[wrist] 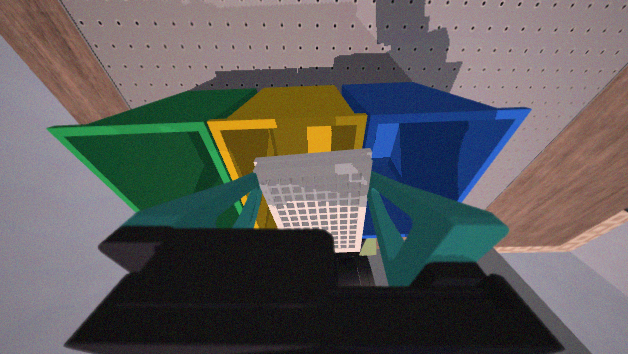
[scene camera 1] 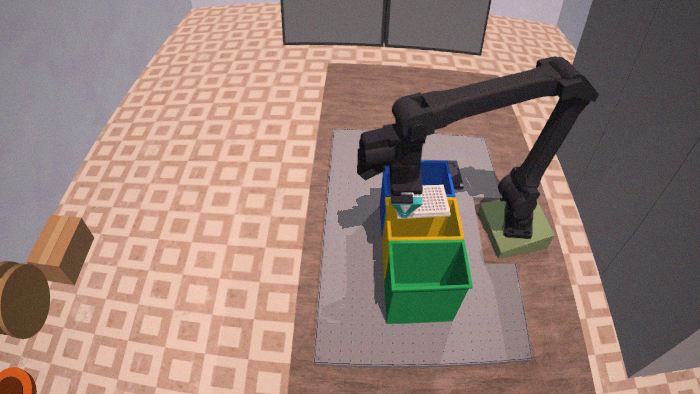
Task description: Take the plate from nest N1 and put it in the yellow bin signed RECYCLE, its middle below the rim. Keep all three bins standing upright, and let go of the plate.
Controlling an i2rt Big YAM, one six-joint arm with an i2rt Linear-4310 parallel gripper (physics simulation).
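Places are measured from the arm's base along level axes (x ahead, y left, z up), in centimetres.
Where they show: gripper, between the fingertips: [wrist: 314, 177] [scene camera 1: 403, 202]; arm's base, origin of its link: [scene camera 1: 518, 221].
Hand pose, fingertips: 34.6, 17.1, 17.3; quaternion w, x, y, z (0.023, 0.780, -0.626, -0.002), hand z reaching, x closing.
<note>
Each offset is from my fingertips to the top centre of the thing, as dx, dy, dz. Level surfaces: height alone.
The white gridded plate @[-4.1, -1.4, +1.3] [scene camera 1: 436, 200] [wrist: 322, 212] is held between the teal fingers of my gripper [scene camera 1: 407, 210] [wrist: 314, 177], which is shut on its two side edges. The plate is roughly level and extends from the fingers toward the robot base. It hangs above the yellow bin @[-5.6, +0.7, -3.0] [scene camera 1: 420, 231] [wrist: 300, 102], over the half nearer the blue bin, and hides part of the yellow rim. The yellow bin stands upright; its RECYCLE sign does not show. In the scene view, a dark nest @[-7.4, -33.1, -19.5] [scene camera 1: 455, 176] shows partly behind the blue bin; its label cannot be read.
The blue bin @[-2.3, -12.2, -3.0] [scene camera 1: 437, 175] [wrist: 420, 99] and the green bin @[-8.9, +13.5, -3.0] [scene camera 1: 422, 305] [wrist: 135, 170] stand upright close on either side of the yellow bin. All stand on the grey perforated mat @[dz -21.0] [scene camera 1: 350, 325] [wrist: 200, 35]. The arm's base stands on a green block [scene camera 1: 535, 245] to the right.
</note>
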